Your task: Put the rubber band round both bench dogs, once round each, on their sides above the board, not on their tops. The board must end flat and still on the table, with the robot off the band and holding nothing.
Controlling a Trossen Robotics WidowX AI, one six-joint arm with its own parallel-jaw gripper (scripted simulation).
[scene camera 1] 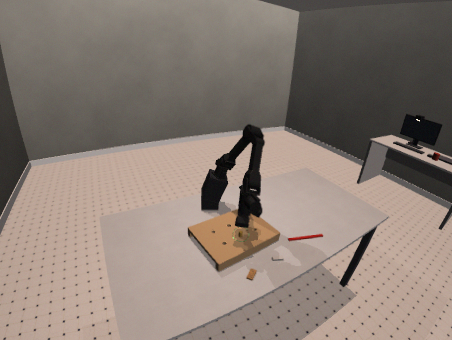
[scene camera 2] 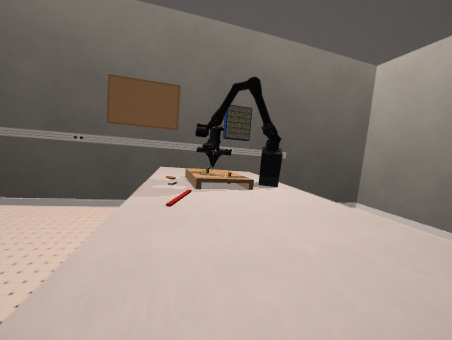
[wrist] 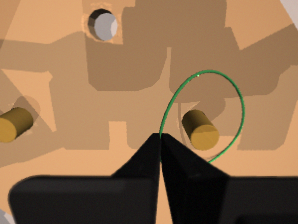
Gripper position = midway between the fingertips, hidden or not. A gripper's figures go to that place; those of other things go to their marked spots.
Labels:
My gripper (wrist: 159, 140) is 11 cm from the lens. A wooden board (wrist: 86, 105) is 15 cm from the lens.

